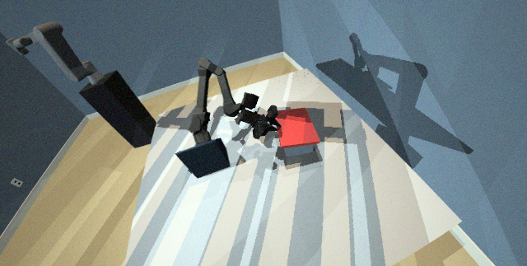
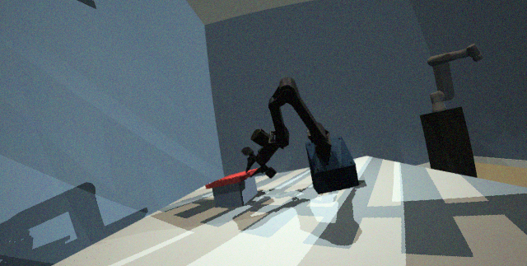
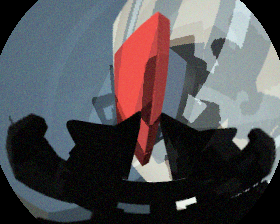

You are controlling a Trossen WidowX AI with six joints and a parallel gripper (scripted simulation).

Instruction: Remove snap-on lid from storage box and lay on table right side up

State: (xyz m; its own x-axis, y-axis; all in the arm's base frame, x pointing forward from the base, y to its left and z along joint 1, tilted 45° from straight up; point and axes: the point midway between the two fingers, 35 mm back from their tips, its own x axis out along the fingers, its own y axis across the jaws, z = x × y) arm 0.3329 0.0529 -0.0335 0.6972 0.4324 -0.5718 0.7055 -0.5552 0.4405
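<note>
The red lid is 80 mm ahead of my gripper tip and 10 mm to the right of it. Round my gripper tip: storage box 80 mm ahead, 10 mm to the right, 60 mm below.
</note>
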